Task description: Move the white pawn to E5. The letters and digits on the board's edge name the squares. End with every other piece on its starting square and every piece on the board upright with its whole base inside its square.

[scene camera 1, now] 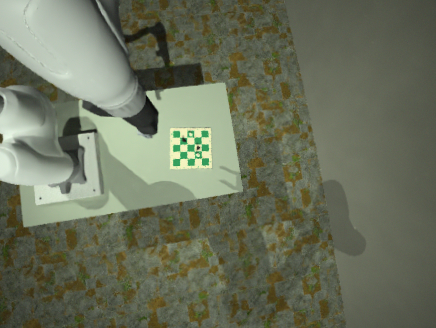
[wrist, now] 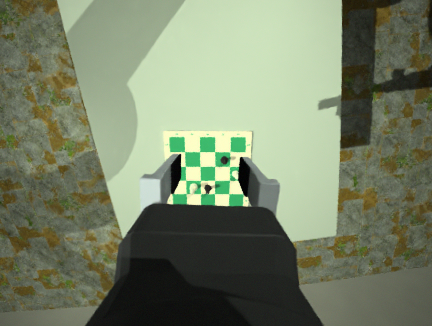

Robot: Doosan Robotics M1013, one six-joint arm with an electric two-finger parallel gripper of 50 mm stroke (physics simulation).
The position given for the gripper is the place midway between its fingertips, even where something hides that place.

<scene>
In view: the gripper (wrist: 210,167) and a chessboard (scene camera 1: 182,154).
The chessboard also shows in the wrist view (wrist: 201,151).
</scene>
